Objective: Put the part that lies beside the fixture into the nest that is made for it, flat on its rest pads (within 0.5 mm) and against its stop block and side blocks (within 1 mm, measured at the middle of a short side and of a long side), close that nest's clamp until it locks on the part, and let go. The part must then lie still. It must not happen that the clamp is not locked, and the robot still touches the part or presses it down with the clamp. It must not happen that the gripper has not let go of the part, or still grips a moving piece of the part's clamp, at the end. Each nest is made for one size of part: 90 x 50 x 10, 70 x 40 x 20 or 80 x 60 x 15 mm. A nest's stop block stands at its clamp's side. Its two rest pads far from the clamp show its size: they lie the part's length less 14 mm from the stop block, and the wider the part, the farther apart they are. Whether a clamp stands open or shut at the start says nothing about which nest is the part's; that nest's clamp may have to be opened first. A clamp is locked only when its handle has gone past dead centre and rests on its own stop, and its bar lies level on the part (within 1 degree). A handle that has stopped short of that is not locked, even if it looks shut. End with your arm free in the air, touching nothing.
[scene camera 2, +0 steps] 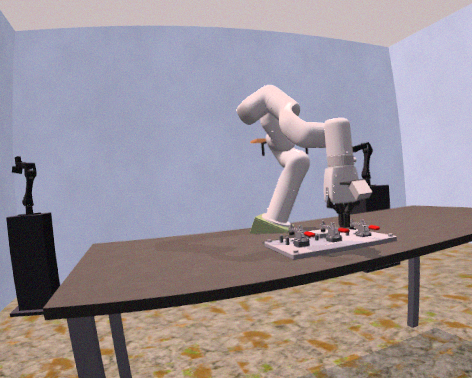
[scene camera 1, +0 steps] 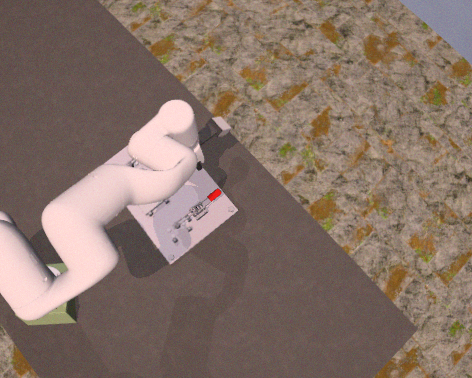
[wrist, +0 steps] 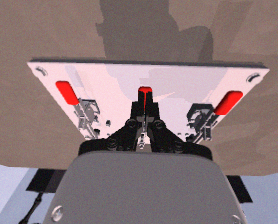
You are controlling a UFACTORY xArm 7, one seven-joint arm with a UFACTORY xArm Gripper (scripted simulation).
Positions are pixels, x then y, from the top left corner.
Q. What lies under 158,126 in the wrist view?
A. My gripper.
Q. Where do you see a fixture plate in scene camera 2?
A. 321,247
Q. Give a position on a fixture plate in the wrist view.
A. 113,84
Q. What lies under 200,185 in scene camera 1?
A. A fixture plate.
